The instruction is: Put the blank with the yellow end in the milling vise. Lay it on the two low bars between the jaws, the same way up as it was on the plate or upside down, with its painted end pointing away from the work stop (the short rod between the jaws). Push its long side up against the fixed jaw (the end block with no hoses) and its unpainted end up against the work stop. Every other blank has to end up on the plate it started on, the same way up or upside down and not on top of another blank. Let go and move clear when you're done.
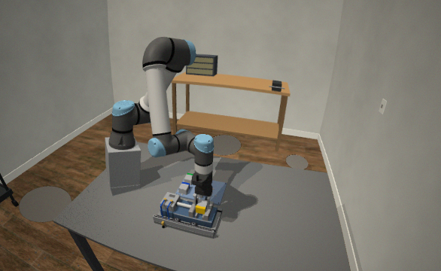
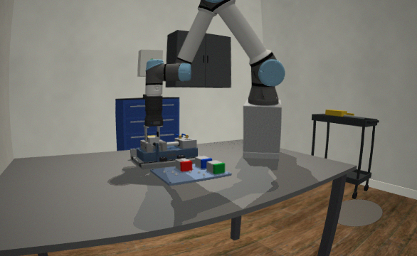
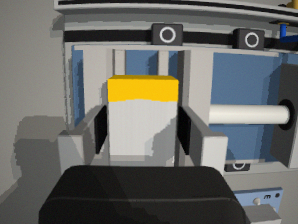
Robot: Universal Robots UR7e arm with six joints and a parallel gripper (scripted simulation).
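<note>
Now: the yellow-ended blank 20 mm below my hand. The rest, counted from my hand: hosed block 160 mm behind, 20 mm to the right, 40 mm below; then red-ended blank 90 mm behind, 160 mm to the left, 90 mm below; then work stop 50 mm to the left, 30 mm below.
</note>
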